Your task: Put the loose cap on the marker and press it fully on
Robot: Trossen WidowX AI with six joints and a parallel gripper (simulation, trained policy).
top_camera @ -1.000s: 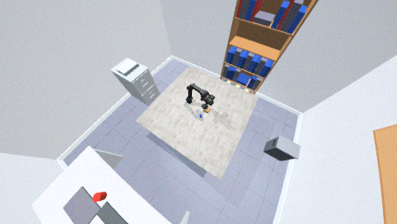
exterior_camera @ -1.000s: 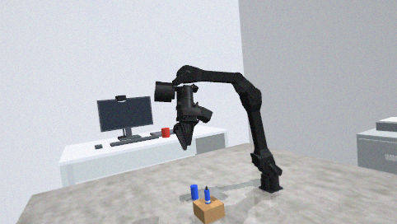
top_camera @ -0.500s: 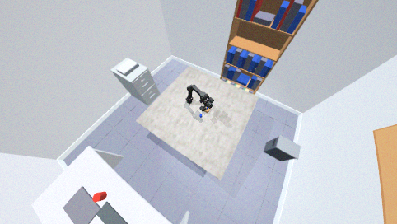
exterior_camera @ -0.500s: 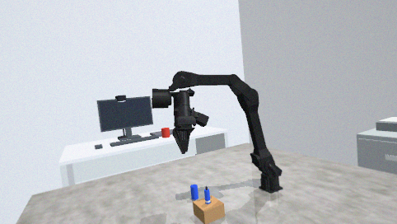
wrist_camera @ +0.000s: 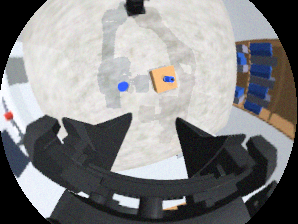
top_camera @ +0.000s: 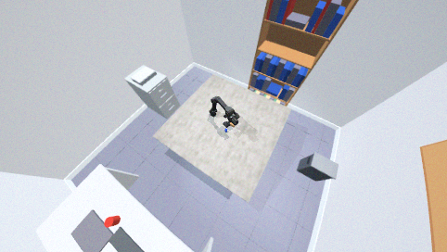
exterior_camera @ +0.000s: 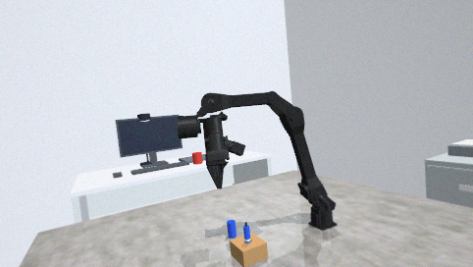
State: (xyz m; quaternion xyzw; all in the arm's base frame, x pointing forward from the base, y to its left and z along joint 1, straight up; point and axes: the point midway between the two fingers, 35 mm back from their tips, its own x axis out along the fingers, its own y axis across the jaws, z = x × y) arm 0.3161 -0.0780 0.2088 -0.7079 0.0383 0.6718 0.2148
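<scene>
Now: the blue cap 150 mm below my gripper tip, 50 mm to the right of it and 50 mm behind it. Also, from my gripper tip: tan holder block 150 mm below, 80 mm to the left, 30 mm behind.
</scene>
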